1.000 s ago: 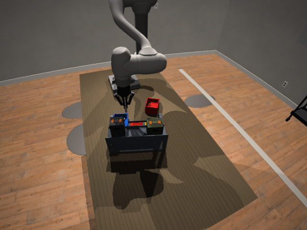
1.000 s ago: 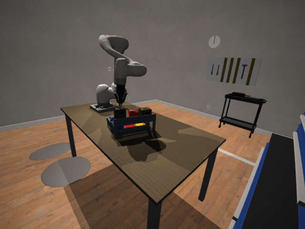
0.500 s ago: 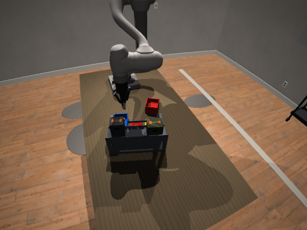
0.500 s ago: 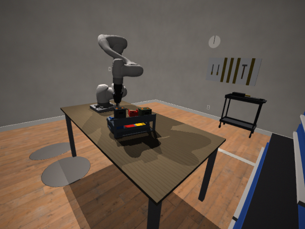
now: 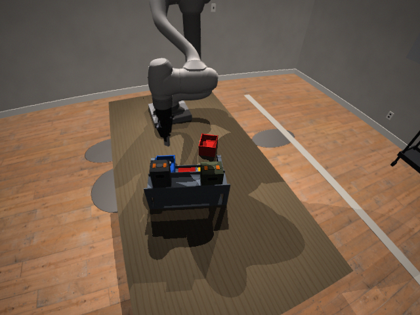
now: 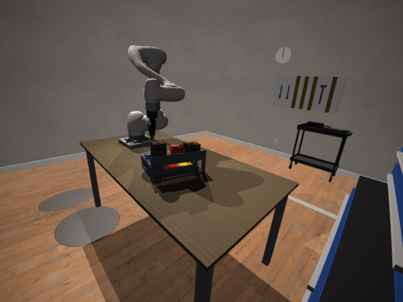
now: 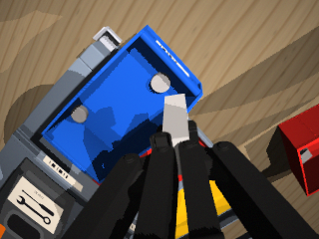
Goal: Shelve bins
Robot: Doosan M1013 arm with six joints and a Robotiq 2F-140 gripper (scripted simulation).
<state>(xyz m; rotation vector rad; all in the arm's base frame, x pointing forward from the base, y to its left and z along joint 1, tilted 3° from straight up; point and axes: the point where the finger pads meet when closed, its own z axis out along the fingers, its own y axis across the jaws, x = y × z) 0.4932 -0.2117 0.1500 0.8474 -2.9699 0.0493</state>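
Right now my hand is 13 cm above the blue bin, 6 cm short of it and 4 cm to the left of it. Also, from my hand: green toolbox: 29 cm ahead, 9 cm to the left, 3 cm below; then red bin: 28 cm to the left, 14 cm below, 2 cm behind; then dark box: 19 cm ahead, 11 cm to the right, 2 cm below.
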